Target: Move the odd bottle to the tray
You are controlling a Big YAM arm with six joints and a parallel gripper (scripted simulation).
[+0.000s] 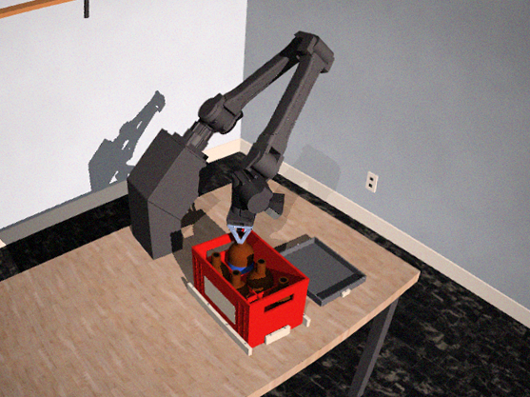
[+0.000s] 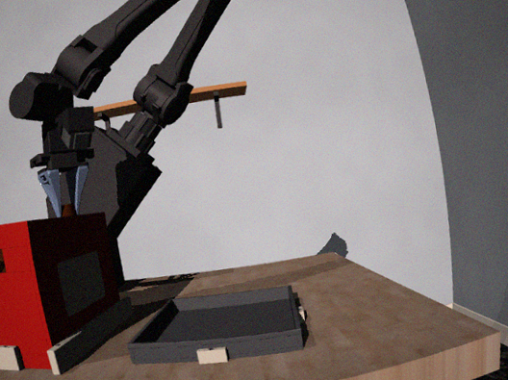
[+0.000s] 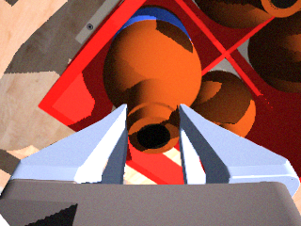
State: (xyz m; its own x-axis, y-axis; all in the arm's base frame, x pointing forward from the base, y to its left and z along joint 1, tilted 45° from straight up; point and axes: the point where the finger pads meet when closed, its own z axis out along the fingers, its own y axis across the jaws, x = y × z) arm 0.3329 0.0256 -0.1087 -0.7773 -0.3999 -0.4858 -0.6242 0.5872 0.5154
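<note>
My hand is 9 cm short of the red crate, 5 cm to the left of it and 10 cm above it. Also, from my hand: dark grey tray: 11 cm ahead, 22 cm to the left, 17 cm below.
</note>
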